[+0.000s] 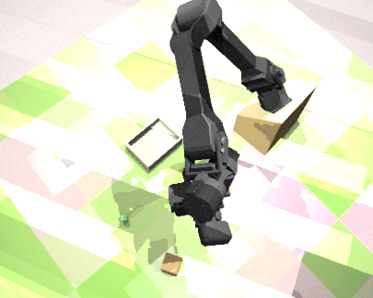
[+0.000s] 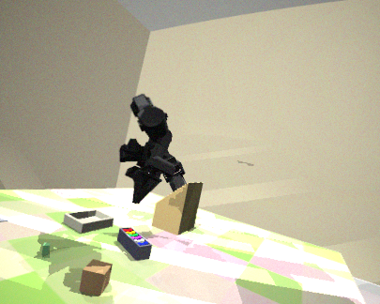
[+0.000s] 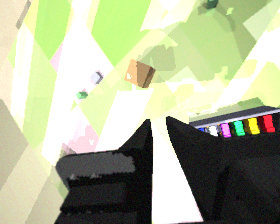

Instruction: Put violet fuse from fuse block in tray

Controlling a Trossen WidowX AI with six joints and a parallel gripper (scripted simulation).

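The violet fuse lies 14 cm below my gripper tip, 8 cm behind it and 6 cm to the right of it. The rest, counted from my gripper tip: grey tray 28 cm to the right, 16 cm below, 6 cm behind; then green fuse 14 cm below, 9 cm behind, 8 cm to the right; then white fuse 14 cm below, 8 cm behind, 4 cm to the right.
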